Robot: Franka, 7 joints.
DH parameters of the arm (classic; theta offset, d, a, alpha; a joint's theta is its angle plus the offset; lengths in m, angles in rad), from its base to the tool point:
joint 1: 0 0.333 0 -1.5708
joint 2: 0 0 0 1.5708
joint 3: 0 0.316 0.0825 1.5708
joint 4: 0 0 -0.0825 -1.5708
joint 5: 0 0.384 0 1.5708
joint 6: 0 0 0.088 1.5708
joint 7: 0 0.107 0 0
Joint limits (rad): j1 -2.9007..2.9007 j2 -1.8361..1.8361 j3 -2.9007..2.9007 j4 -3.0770..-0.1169 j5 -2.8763..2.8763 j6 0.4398..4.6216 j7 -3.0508..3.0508
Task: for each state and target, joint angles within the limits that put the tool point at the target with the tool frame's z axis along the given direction. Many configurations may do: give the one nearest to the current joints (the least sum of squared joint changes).
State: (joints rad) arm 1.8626 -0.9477 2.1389 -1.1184 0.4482 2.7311 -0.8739
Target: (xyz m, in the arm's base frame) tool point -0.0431 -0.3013 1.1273 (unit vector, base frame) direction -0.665 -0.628 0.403
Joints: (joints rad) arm 1.9347 -0.2938 1.7240 -0.2535 0.1205 2.3319 -0.8739
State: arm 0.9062 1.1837 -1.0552 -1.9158 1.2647 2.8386 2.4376
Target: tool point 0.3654 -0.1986 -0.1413 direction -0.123 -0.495 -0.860
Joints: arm 0.6420 1.6713 -0.5908 -1.9096 1.6473 2.9082 2.4376
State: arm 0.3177 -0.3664 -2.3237 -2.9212 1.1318 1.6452 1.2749
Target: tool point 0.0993 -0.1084 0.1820 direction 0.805 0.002 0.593
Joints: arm 0.5531 -0.6108 -2.6368 -3.0770 0.9474 1.4405 1.2749
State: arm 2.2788 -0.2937 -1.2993 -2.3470 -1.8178 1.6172 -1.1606
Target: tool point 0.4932 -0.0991 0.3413 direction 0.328 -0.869 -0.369
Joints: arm 1.4755 -0.5061 -1.4779 -2.3949 -1.8719 1.7313 -1.1606
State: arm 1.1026 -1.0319 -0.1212 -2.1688 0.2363 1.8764 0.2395
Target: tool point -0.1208 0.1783 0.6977 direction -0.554 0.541 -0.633
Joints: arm 1.5386 -1.2754 0.1886 -2.4760 0.7534 1.9066 0.2395
